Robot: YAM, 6 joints.
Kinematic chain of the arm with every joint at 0, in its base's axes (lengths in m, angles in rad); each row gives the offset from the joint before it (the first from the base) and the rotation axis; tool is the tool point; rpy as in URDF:
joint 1: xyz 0 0 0.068 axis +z
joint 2: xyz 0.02 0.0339 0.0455 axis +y
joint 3: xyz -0.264 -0.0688 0 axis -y
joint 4: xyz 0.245 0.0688 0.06 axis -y
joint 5: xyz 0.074 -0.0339 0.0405 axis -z
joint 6: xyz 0.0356 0 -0.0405 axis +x
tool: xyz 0 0 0 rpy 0 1.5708 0
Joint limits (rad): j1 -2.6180..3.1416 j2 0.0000..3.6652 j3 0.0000..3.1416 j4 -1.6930..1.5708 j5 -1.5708..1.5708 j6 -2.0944..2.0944
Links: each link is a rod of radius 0.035 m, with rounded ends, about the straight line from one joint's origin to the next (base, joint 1, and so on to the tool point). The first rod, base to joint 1, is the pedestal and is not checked.
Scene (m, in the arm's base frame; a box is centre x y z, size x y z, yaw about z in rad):
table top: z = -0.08
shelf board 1: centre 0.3 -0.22 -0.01 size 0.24 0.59 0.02 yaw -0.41
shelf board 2: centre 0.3 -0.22 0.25 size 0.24 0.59 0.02 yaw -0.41
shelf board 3: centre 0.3 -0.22 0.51 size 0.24 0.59 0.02 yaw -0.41
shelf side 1: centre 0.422 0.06 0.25 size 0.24 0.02 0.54 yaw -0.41
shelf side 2: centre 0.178 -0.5 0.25 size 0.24 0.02 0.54 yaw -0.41
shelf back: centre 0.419 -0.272 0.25 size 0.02 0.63 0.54 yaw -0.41
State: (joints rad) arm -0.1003 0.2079 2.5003 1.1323 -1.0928 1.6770
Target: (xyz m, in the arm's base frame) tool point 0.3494 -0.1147 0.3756
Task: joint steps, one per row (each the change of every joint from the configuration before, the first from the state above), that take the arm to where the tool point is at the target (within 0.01 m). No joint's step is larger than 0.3 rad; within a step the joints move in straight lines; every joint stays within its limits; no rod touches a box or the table.
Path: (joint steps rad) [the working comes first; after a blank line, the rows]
Joints at the target: -0.4044 1.6278 1.2377 0.8063 -1.1187 1.6770
Straight joint move there: touches shelf board 3.

1: -0.0448 0.0641 -0.2747 -0.0334 -0.0328 0.0000
2: -0.0447 0.0641 -0.2746 -0.0335 -0.0328 0.0000
3: -0.0448 0.0641 -0.2747 -0.0334 -0.0328 0.0000
4: -0.0448 0.0641 -0.2747 -0.0334 -0.0329 0.0000
5: -0.0447 0.0642 -0.2746 -0.0335 -0.0328 0.0000
6: -0.0448 0.0641 -0.2747 -0.0334 -0.0328 0.0000
7: -0.0448 0.0641 -0.2746 -0.0334 -0.0328 0.0000
8: 0.0023 0.2427 0.1650 -0.0230 0.0510 0.0000
9: 0.0024 0.2428 0.1650 -0.0230 0.0509 0.0000
10: 0.0023 0.2428 0.1650 -0.0230 0.0510 0.0000
11: 0.0023 0.2428 0.1650 -0.0230 0.0509 0.0000

